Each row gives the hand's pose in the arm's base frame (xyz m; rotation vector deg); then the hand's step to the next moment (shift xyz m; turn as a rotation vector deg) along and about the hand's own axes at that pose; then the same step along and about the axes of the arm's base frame.
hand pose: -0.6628 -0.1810 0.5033 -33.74 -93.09 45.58
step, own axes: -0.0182 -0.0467 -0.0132 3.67 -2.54 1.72
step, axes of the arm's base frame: 0.0186 -0.0411 0.0254 -2.30 0.80 4.12
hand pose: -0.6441 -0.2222 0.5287 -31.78 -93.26 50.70
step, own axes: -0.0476 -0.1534 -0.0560 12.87 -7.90 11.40
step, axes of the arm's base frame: 0.0810 -0.1145 0.0962 -13.34 2.04 13.26
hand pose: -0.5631 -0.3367 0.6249 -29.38 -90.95 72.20
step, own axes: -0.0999 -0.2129 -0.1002 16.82 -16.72 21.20
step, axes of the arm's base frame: 0.1809 -0.1108 0.1427 -21.42 -2.64 23.37
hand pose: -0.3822 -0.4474 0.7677 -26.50 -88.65 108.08
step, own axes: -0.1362 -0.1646 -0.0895 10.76 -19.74 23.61
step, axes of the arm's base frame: 0.1984 -0.0102 0.1192 -17.75 -8.20 26.09
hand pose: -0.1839 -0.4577 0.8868 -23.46 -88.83 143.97
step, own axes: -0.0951 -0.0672 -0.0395 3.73 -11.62 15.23
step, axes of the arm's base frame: 0.1022 0.0374 0.0572 -8.40 -6.68 16.30
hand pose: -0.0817 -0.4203 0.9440 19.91 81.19 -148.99
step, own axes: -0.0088 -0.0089 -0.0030 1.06 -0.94 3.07
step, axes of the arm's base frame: 0.0066 0.0076 0.0080 -1.64 -2.11 2.07
